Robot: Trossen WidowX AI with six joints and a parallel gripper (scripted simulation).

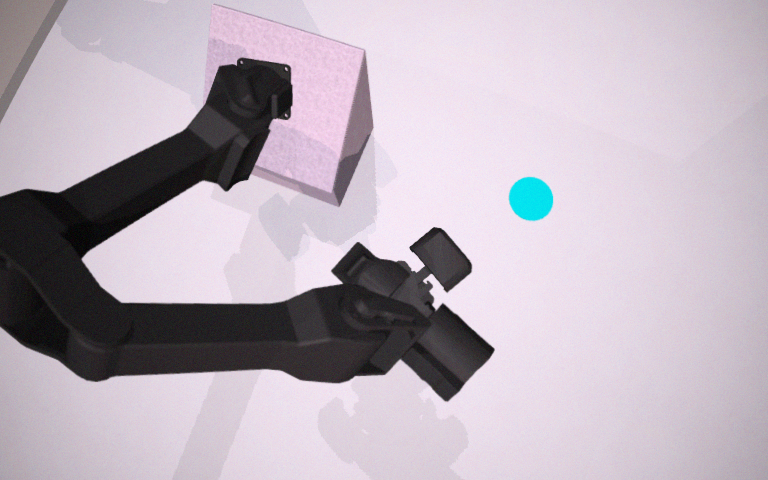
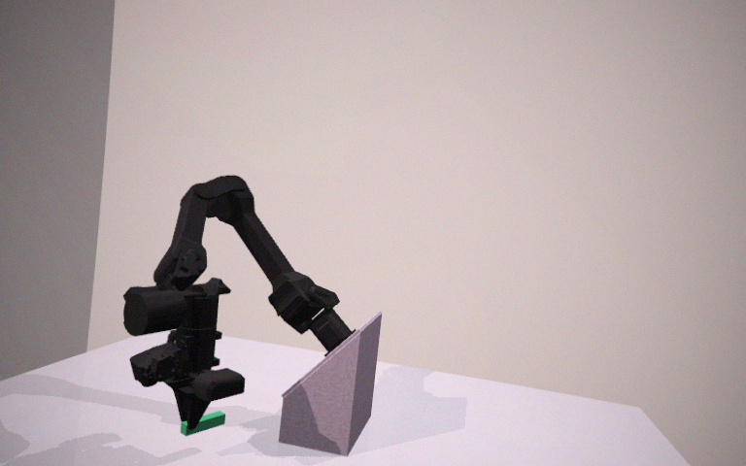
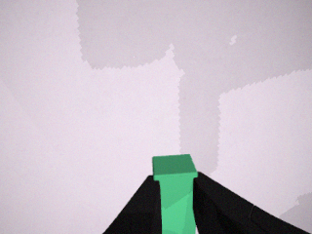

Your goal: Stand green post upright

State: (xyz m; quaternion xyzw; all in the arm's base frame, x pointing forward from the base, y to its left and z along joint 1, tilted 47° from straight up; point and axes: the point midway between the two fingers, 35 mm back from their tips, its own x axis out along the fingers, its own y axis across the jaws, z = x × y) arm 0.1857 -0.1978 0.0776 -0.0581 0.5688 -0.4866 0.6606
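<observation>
The cyan circle lies 140 mm ahead of my gripper tip, 190 mm to the left of it and 50 mm below it. The rest, counted from my gripper tip: green post (20 mm behind, 10 mm to the left).
</observation>
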